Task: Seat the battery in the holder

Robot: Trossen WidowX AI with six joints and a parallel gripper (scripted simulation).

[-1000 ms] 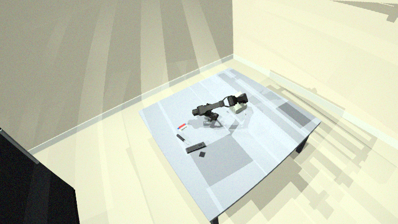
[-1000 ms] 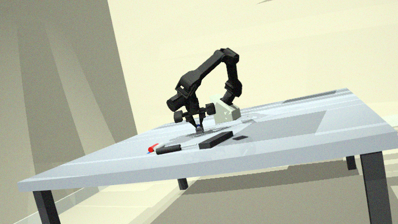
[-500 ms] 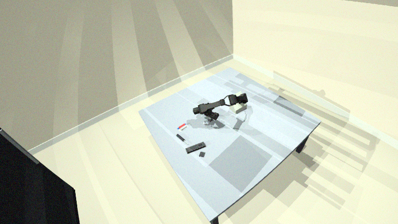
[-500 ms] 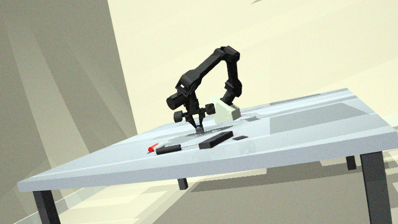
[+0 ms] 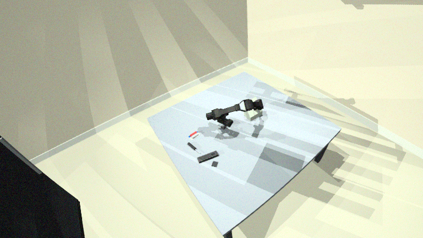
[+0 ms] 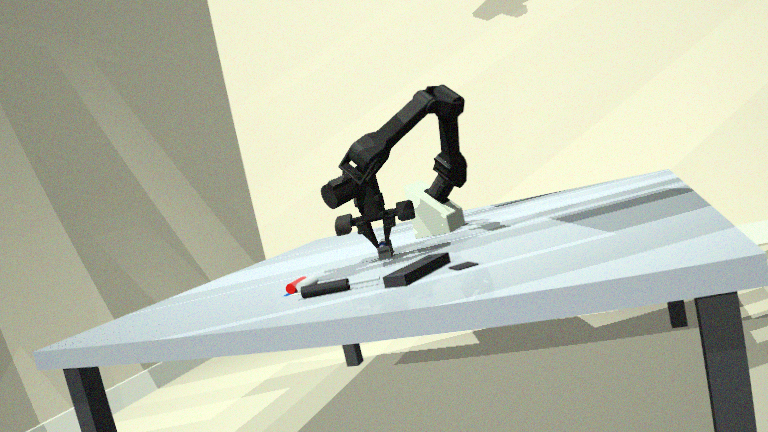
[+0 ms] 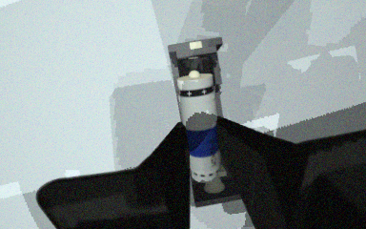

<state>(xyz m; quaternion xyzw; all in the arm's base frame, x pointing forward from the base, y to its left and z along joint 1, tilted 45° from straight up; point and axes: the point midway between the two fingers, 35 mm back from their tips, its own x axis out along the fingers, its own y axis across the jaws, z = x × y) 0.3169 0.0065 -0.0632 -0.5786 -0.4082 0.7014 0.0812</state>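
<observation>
Now: the grey battery 1 cm above my gripper tip. Also, from my gripper tip: black-handled screwdriver 34 cm ahead, 8 cm to the left; black remote control 29 cm ahead, 21 cm to the left; black battery door 29 cm to the left, 28 cm ahead, 1 cm below.
</observation>
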